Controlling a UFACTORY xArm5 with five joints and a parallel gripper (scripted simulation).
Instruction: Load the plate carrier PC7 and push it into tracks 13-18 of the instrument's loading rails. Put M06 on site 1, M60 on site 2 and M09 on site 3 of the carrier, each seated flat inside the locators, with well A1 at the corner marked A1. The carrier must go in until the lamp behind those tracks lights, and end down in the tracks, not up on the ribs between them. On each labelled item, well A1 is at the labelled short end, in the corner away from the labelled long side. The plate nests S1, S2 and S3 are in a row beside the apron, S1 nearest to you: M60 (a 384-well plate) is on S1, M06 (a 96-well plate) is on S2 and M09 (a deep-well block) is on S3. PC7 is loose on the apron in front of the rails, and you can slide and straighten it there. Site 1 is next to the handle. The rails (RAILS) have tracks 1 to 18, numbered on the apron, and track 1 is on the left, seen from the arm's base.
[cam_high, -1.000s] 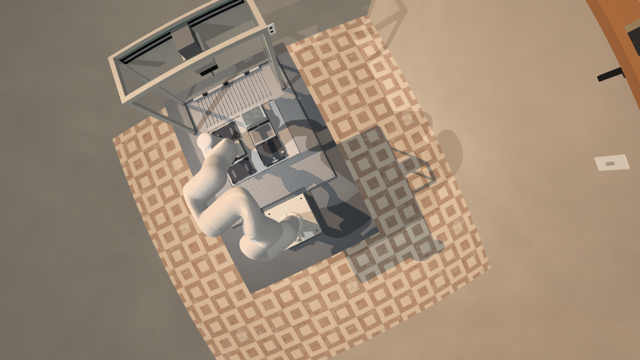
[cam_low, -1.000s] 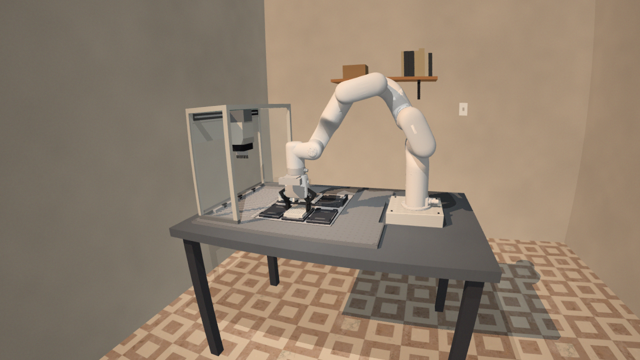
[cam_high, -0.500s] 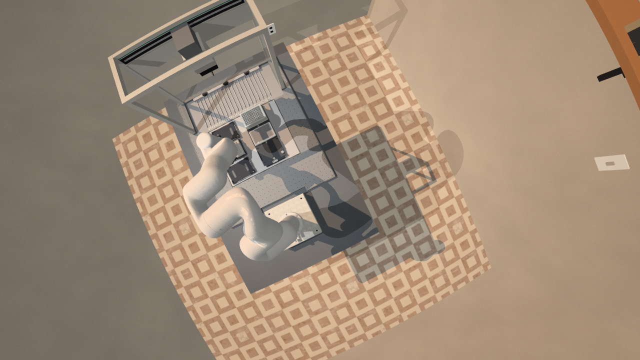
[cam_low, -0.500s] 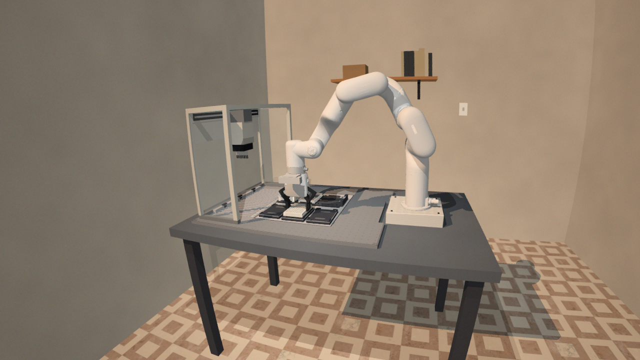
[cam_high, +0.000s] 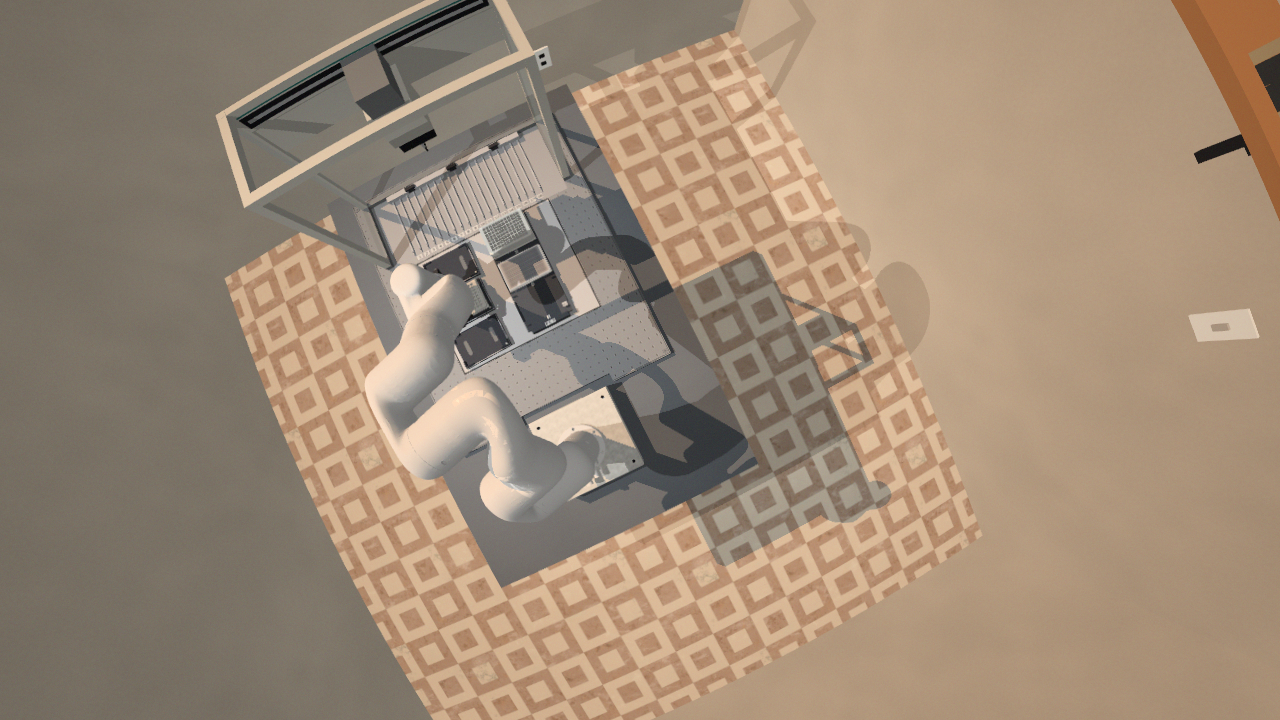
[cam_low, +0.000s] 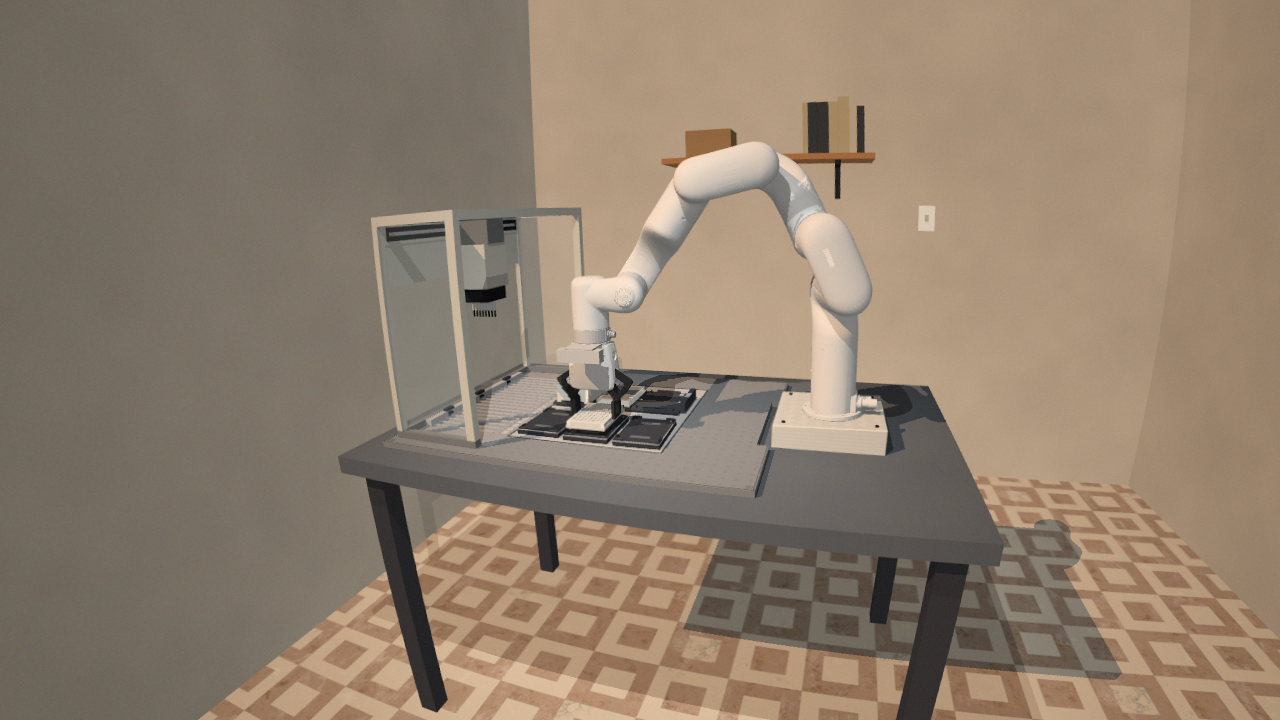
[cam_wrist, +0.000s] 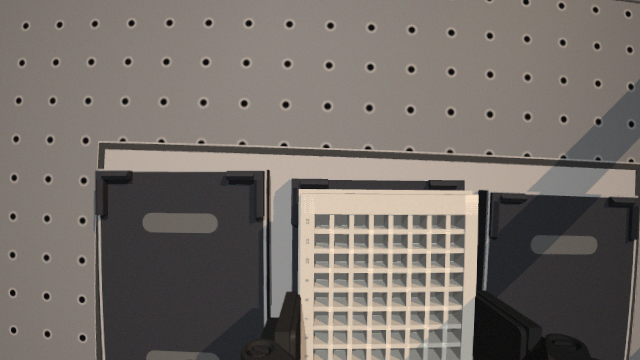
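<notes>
The plate carrier PC7 is 19 cm to the right of my hand, 3 cm below it and 2 cm ahead of it. The rest, counted from my hand: white plate: 1 cm below; then plate nest S3: 11 cm ahead, 4 cm below; then plate nest S1: 11 cm behind, 4 cm below, 1 cm to the right.
</notes>
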